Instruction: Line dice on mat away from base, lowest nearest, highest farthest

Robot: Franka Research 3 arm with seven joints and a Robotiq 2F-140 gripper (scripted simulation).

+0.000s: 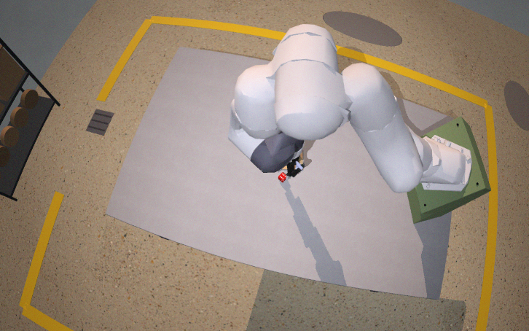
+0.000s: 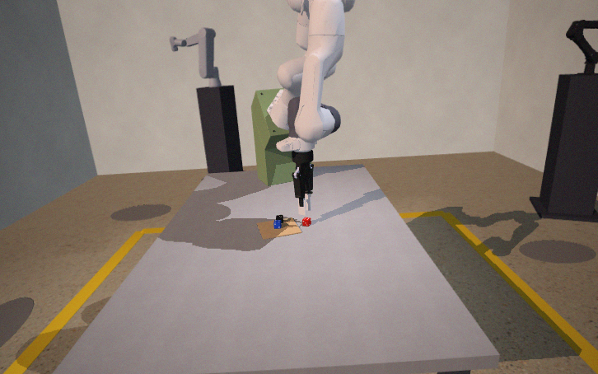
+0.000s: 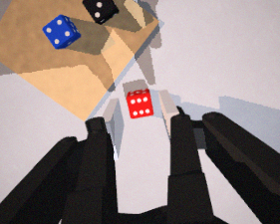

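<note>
Right now the red die is 7 cm below my hand. From my hand the other things lie so: tan mat (9 cm to the right, 8 cm below, 6 cm ahead); then black die (10 cm to the right, 7 cm below, 1 cm ahead); then blue die (9 cm to the right, 7 cm below, 6 cm ahead).
</note>
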